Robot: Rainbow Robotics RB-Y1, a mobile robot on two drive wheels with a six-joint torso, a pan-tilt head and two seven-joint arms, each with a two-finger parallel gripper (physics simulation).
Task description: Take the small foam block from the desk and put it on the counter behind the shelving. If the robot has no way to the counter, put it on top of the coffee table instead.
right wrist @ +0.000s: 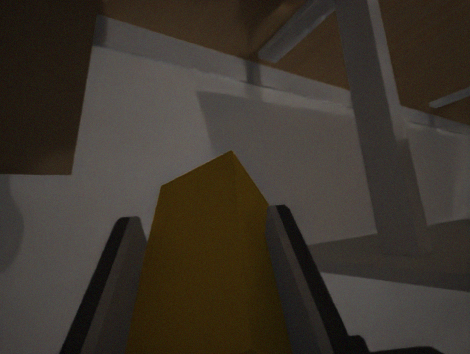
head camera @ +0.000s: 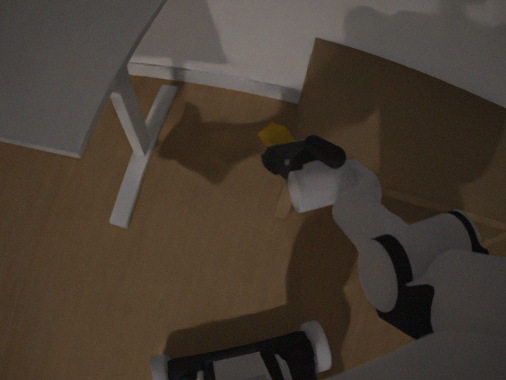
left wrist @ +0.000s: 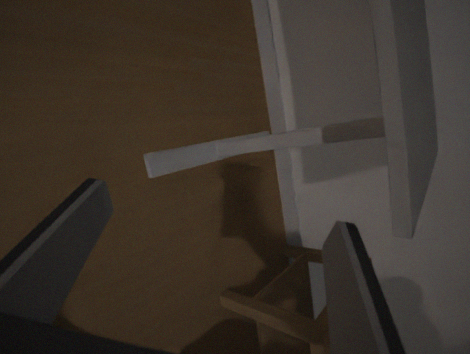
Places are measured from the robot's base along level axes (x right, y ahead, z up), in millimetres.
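Where they show: left gripper, fingertip midpoint: point(left wrist: 217, 215); right gripper, fingertip midpoint: point(right wrist: 206, 225) point(head camera: 282, 149).
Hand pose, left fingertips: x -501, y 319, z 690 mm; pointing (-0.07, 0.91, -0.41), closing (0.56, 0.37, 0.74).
Each offset is from my left fingertips to the top centre of the thing. Level surfaces: height alone.
The small yellow foam block @(dx +706, dy +194, dz -11 mm) point(head camera: 275, 134) point(right wrist: 205, 260) is held off the floor between the fingers of my right gripper point(head camera: 276, 145) point(right wrist: 206, 225), which is shut on it. The block's far end sticks out past the fingertips in the right wrist view. My left gripper point(left wrist: 217, 215) is open, with nothing between its fingers; it does not show in the head view. A pale table @(dz +31 mm) point(head camera: 47, 75) point(left wrist: 417, 125) with a white leg and foot stands at the upper left of the head view. I cannot tell whether it is the desk, the counter or the coffee table.
A brown wooden piece of furniture point(head camera: 430, 130) point(right wrist: 40, 100) stands near the wall, close beyond my right gripper. Wooden legs @(dx +802, dy +225, dz -289 mm) point(left wrist: 280, 312) show low in the left wrist view. The pale wall point(head camera: 260, 45) has a white skirting point(head camera: 220, 80). My wheeled base point(head camera: 240, 367) is at the bottom.
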